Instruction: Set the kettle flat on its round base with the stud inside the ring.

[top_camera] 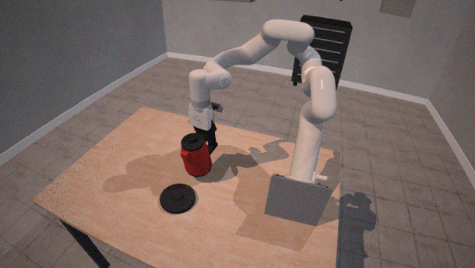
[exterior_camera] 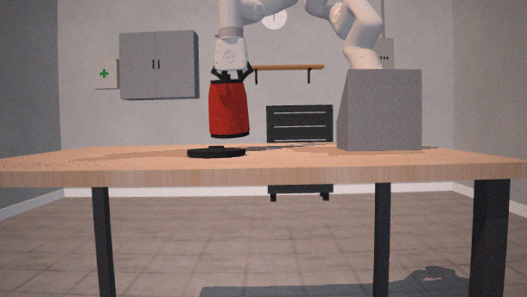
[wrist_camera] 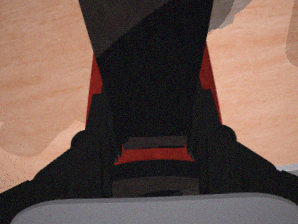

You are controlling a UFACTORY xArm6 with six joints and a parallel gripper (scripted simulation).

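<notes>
The red kettle is 50 mm below my hand and 30 mm to the left of it. From my hand the other things lie so: black round base (210 mm to the left, 180 mm below, 30 mm ahead).
</notes>
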